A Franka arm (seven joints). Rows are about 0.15 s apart.
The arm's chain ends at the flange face. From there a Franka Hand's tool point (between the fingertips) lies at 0.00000 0.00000 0.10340 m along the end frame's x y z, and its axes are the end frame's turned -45 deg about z.
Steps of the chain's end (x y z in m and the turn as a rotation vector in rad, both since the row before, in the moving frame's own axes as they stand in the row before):
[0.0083, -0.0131, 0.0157, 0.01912, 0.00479, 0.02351]
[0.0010, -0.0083, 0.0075, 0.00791, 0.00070, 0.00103]
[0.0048, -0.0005, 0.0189, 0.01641, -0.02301, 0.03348]
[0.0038, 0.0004, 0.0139, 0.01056, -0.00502, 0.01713]
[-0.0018, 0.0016, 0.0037, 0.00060, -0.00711, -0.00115]
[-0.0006, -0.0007, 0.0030, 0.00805, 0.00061, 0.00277]
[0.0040, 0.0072, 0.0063, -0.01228, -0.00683, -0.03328]
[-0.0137, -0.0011, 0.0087, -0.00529, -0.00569, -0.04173]
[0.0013, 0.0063, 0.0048, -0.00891, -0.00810, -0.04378]
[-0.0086, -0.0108, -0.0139, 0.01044, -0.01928, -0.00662]
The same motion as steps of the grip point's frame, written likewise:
[0.0169, -0.0044, 0.0157, 0.01013, 0.01691, 0.02351]
[0.0072, -0.0057, 0.0075, 0.00510, 0.00609, 0.00103]
[0.0033, 0.0002, 0.0189, 0.02787, -0.00467, 0.03348]
[0.0028, 0.0018, 0.0139, 0.01102, 0.00392, 0.01713]
[-0.0029, -0.0007, 0.0037, 0.00545, -0.00460, -0.00115]
[0.0007, -0.0015, 0.0030, 0.00526, 0.00612, 0.00277]
[-0.0037, 0.0083, 0.0063, -0.00385, -0.01351, -0.03328]
[-0.0097, -0.0105, 0.0087, 0.00028, -0.00776, -0.04173]
[-0.0048, 0.0055, 0.0048, -0.00057, -0.01203, -0.04378]
[0.0009, -0.0159, -0.0139, 0.02102, -0.00625, -0.00662]

